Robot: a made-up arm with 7 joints.
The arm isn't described. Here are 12 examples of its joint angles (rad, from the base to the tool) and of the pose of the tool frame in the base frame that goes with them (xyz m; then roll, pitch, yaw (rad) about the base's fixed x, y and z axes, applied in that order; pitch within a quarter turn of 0, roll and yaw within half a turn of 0).
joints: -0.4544 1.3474 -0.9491 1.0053 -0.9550 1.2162 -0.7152
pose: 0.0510 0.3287 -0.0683 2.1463 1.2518 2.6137
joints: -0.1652 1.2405 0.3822 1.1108 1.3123 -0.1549 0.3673
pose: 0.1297 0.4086 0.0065 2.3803 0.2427 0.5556
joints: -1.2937 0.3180 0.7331 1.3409 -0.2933 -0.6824 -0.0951
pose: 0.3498 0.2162 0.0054 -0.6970 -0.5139 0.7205
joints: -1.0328 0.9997 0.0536 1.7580 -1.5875 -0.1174 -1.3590
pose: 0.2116 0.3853 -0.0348 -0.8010 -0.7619 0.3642
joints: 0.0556 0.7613 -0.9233 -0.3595 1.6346 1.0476 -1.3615
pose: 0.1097 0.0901 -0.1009 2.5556 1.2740 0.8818
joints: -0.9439 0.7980 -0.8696 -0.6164 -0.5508 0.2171 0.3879
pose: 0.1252 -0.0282 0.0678 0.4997 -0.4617 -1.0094
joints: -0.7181 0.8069 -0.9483 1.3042 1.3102 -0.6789 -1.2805
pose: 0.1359 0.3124 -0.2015 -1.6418 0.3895 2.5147
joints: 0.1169 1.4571 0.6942 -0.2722 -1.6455 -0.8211 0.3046
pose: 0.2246 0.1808 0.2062 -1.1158 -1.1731 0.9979
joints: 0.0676 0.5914 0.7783 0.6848 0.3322 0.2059 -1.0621
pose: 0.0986 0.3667 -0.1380 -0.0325 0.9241 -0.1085
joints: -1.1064 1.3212 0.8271 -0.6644 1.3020 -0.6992 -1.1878
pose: 0.0458 0.0728 0.3235 2.7136 -0.5822 0.2968
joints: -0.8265 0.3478 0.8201 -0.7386 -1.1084 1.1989 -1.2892
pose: 0.1190 0.1290 0.1821 0.3968 -0.5842 -1.8947
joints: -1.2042 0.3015 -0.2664 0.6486 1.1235 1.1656 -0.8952
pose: 0.2879 0.1264 0.0230 1.1418 0.6646 0.3542
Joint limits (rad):
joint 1: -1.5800..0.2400
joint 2: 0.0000..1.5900
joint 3: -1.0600..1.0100
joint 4: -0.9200..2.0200
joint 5: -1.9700..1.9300
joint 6: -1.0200..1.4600
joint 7: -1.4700..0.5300
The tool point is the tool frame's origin. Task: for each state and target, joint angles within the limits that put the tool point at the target. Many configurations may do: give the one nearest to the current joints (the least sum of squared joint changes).
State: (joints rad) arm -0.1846 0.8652 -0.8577 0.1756 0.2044 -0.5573 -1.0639
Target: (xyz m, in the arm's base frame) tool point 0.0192 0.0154 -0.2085
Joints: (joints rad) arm -0.0420 0.6307 -1.0600 0.3493 0.2682 -0.5267 -1.0939
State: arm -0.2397 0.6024 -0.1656 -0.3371 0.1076 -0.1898 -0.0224
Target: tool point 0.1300 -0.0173 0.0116
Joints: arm -0.0430 0.7590 -0.7139 -0.6760 0.1408 -0.2108 0.0580
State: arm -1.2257 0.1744 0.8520 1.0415 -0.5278 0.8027 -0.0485
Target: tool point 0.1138 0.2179 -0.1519
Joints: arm -0.5451 0.4506 0.8122 1.3329 -0.4253 1.3155 0.0942
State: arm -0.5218 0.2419 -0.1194 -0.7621 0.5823 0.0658 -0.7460
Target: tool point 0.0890 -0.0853 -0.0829
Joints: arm -0.1632 0.2620 -1.0088 -0.1305 0.5919 -0.0302 -0.9216
